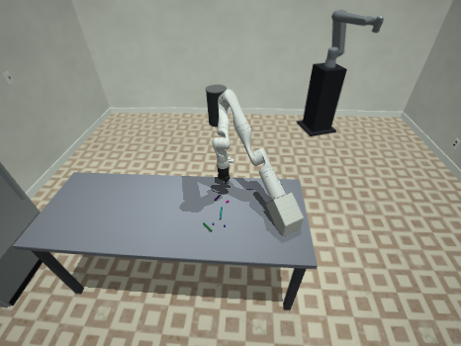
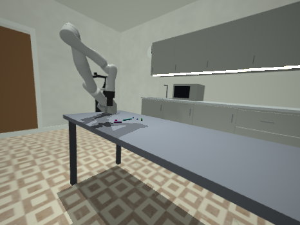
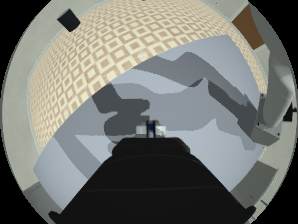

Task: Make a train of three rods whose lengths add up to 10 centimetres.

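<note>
Now: the magenta rod 20 mm ahead of my hand, 100 mm to the left of it and 90 mm below it. Also, from my hand: turquoise rod: 90 mm ahead, 190 mm to the left, 90 mm below; green rod: 190 mm ahead, 280 mm to the left, 90 mm below; purple rod: 80 mm ahead, 50 mm to the left, 90 mm below.
</note>
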